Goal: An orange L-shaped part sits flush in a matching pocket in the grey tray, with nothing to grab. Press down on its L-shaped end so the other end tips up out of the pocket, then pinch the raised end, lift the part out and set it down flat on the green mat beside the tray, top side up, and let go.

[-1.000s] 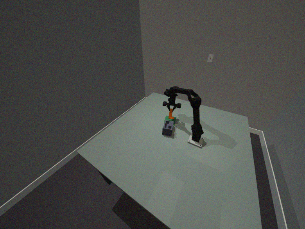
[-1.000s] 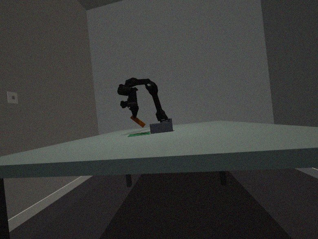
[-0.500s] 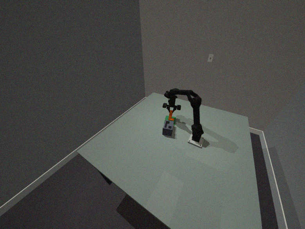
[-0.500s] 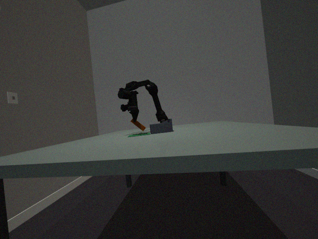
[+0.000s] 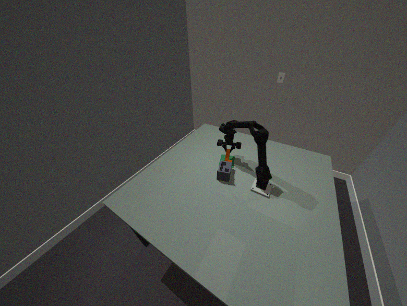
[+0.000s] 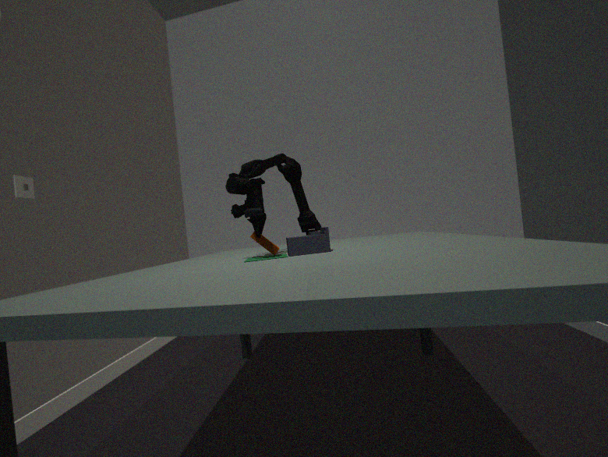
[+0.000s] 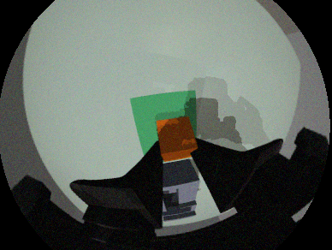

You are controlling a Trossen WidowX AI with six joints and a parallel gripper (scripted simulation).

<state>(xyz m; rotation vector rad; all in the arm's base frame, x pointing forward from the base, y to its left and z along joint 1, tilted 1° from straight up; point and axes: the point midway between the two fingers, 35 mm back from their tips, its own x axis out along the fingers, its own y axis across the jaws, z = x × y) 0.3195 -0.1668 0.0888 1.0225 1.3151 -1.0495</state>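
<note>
Right now the orange L-shaped part is 30 mm to the left of my gripper tip, 30 mm below it and 20 mm behind it. The rest, counted from my gripper tip: green mat 90 mm below, 20 mm to the left, 10 mm behind.
</note>
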